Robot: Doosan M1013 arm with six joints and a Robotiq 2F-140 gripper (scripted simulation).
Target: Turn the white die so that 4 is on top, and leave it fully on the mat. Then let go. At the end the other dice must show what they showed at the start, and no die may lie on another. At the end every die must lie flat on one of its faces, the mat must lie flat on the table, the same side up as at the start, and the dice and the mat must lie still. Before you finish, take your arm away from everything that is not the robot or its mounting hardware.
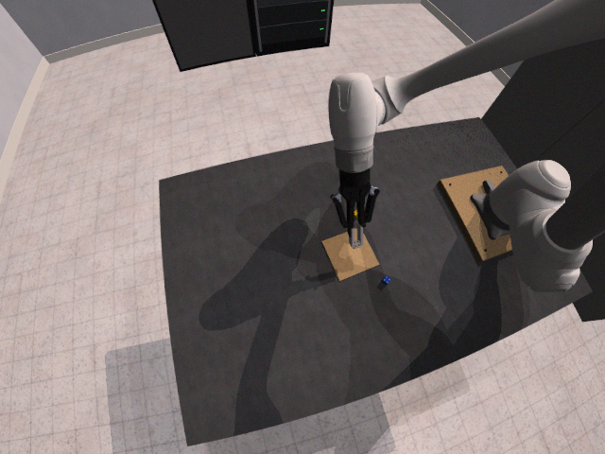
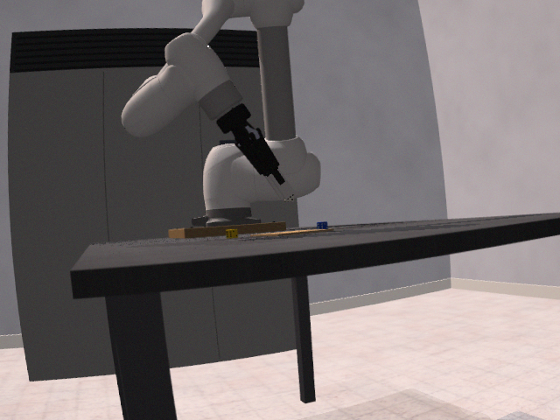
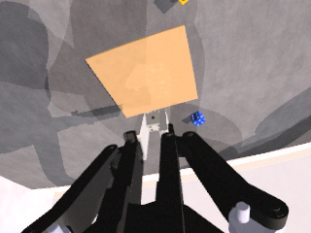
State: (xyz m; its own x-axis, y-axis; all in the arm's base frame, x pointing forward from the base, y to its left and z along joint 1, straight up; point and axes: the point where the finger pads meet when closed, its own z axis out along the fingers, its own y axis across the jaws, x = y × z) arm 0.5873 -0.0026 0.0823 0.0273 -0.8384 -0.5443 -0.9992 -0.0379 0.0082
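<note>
Now: hand 11 cm above the tan mat and 2 cm to the right of it. From my hand the other things lie so: white die 3 cm below, 2 cm to the left; then blue die 13 cm to the left, 10 cm below, 8 cm behind; then yellow die 11 cm to the right, 10 cm below, 6 cm behind.
</note>
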